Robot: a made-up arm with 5 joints.
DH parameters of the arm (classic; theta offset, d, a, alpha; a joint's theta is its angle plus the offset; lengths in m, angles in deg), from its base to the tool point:
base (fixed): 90 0.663 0.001 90
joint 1: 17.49 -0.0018 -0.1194 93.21
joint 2: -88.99 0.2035 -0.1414 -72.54
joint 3: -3.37 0.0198 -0.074 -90
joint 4: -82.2 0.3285 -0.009 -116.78
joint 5: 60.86 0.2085 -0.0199 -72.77
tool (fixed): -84.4 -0.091 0 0
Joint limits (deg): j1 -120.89..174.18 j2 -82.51..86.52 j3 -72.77..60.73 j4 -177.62..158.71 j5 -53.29..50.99
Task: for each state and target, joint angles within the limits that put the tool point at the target. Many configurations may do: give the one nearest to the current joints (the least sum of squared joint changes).
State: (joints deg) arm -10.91 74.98 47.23 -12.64 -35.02
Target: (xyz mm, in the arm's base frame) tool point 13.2 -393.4 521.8
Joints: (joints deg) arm 18.73 86.52 43.30 24.02 -52.70
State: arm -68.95 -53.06 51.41 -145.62 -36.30
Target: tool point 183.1 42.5 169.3
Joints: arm -67.55 -61.79 60.73 -163.94 -40.09
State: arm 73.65 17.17 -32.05 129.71 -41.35
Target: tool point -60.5 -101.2 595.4
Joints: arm 95.47 59.17 -72.77 138.64 -31.89
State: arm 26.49 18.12 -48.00 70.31 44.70
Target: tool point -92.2 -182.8 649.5
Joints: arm -5.79 22.99 -45.07 84.52 24.26
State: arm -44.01 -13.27 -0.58 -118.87 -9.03
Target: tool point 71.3 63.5 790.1
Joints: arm -16.08 -1.15 -50.72 -148.69 17.69
